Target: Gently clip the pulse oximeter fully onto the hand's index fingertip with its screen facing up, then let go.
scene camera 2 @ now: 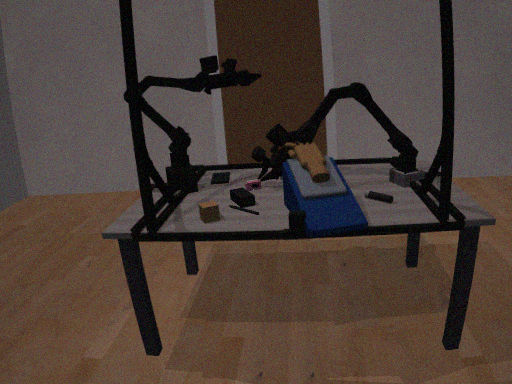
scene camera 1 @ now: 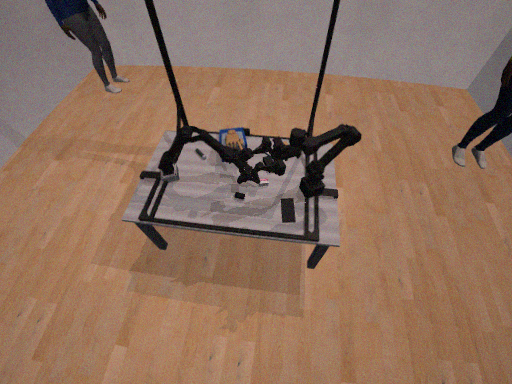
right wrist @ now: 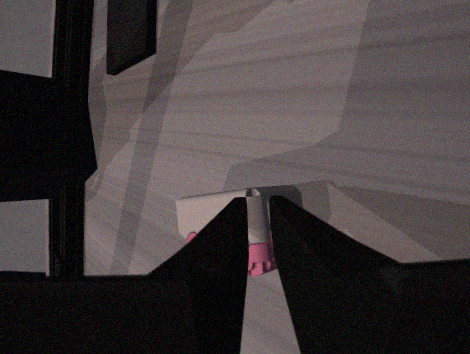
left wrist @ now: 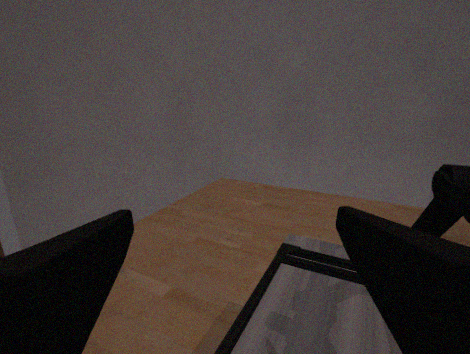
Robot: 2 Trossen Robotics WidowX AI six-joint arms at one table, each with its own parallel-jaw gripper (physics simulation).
Labels:
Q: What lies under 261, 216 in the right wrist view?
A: A pulse oximeter.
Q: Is my left gripper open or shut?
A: Open.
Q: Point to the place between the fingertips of my left gripper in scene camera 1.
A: At 254, 160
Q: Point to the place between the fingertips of my right gripper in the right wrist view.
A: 258, 208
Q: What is my left gripper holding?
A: Nothing.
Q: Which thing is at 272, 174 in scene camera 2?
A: My right gripper.

